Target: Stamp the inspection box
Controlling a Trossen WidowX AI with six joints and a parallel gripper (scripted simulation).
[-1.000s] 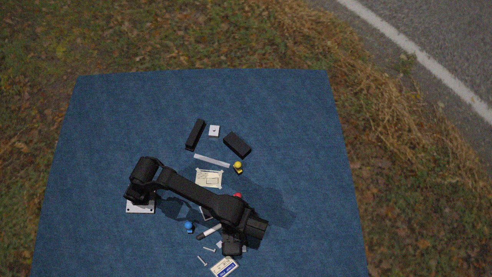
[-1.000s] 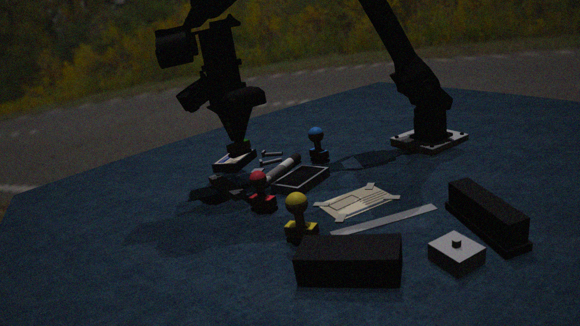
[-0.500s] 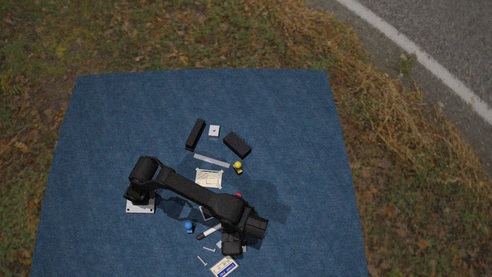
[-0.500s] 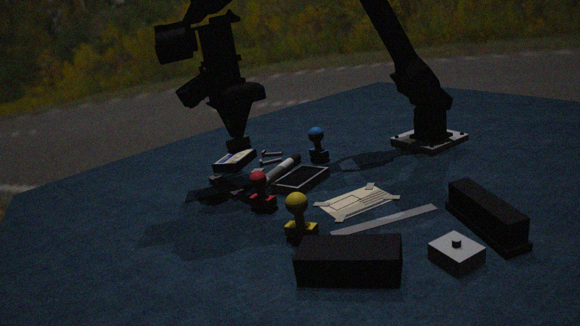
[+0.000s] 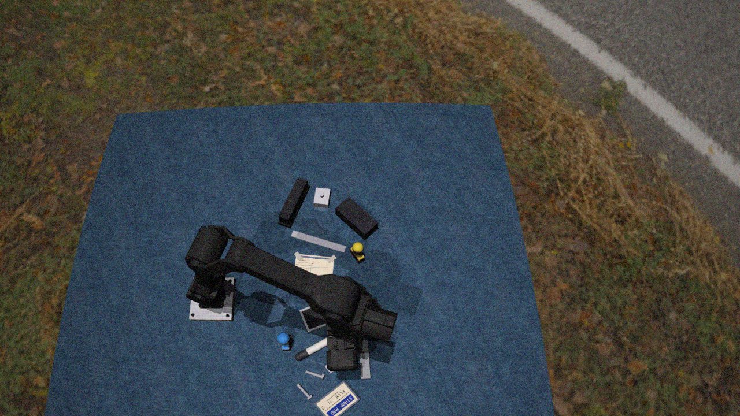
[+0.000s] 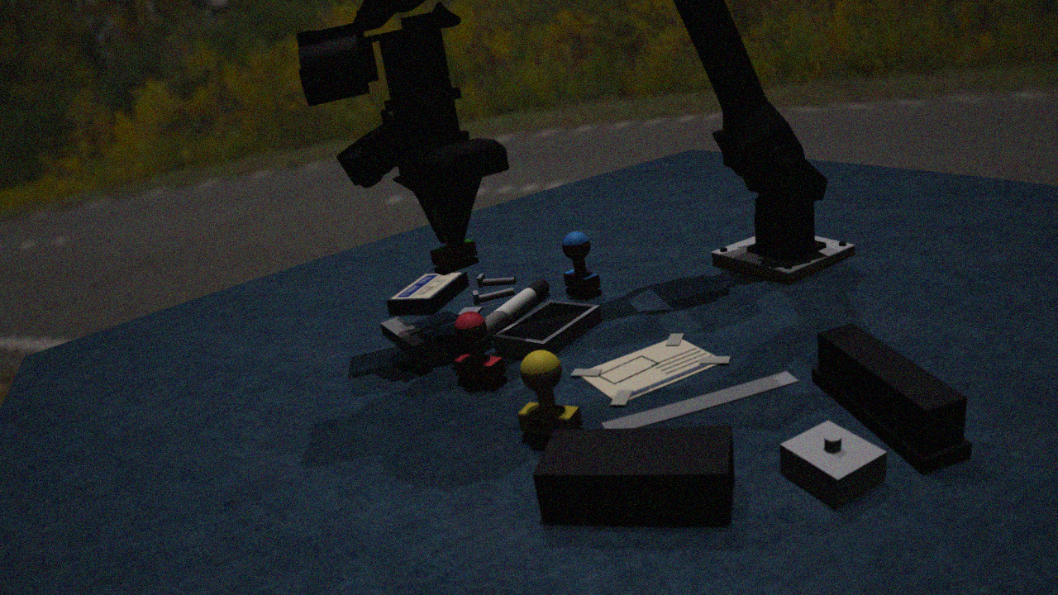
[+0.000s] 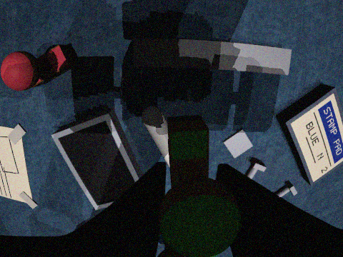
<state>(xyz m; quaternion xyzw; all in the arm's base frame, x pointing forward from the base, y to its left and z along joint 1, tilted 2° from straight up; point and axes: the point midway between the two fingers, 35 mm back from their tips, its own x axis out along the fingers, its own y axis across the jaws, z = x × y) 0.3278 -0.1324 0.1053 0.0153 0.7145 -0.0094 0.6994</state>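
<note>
My gripper tip is 9 cm above the dark ink pad tray, 7 cm to the right of it and 5 cm past it. From my gripper tip the other things lie so: white marker (9 cm below, 7 cm behind, 1 cm to the right); then grey bar (9 cm below, 5 cm ahead, 3 cm to the right); then green-knobbed stamp (right at my gripper tip).
</note>
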